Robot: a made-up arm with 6 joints. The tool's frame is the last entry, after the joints.
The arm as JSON. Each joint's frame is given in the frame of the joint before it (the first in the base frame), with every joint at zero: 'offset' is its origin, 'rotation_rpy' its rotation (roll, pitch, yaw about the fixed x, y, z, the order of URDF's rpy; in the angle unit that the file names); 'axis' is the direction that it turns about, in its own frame. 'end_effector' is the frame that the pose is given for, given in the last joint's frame.
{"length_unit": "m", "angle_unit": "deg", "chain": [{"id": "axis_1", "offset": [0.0, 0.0, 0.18], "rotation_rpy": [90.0, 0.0, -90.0], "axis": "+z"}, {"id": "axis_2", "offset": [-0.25, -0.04, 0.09], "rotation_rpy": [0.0, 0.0, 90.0], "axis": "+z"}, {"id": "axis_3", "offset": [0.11, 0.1, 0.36], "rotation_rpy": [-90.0, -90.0, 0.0], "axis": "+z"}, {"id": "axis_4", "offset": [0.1, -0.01, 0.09], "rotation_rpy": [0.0, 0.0, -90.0], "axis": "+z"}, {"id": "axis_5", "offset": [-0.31, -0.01, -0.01], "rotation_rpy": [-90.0, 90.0, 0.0], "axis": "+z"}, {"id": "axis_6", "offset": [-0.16, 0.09, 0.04], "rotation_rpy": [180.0, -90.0, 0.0], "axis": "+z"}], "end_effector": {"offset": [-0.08, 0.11, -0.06], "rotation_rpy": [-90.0, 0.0, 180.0]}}
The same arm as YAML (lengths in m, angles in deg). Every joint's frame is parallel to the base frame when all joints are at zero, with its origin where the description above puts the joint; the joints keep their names.
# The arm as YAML. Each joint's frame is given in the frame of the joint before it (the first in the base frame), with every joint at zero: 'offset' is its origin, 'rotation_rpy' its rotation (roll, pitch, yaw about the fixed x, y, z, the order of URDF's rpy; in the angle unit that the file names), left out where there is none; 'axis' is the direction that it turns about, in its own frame. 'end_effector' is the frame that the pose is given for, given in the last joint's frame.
length_unit: m
angle_unit: deg
chain:
  - id: axis_1
    offset: [0.0, 0.0, 0.18]
    axis: "-x"
  - id: axis_2
    offset: [-0.09, 0.25, -0.04]
    axis: "-x"
  - id: axis_3
    offset: [-0.36, 0.1, 0.11]
    axis: "+y"
  - id: axis_4
    offset: [-0.1, 0.09, -0.01]
    axis: "+y"
  - id: axis_5
    offset: [0.01, -0.01, 0.31]
    axis: "-x"
  - id: axis_6
    offset: [-0.04, 0.16, 0.09]
    axis: "-y"
end_effector:
  offset: [0.08, 0.06, -0.11]

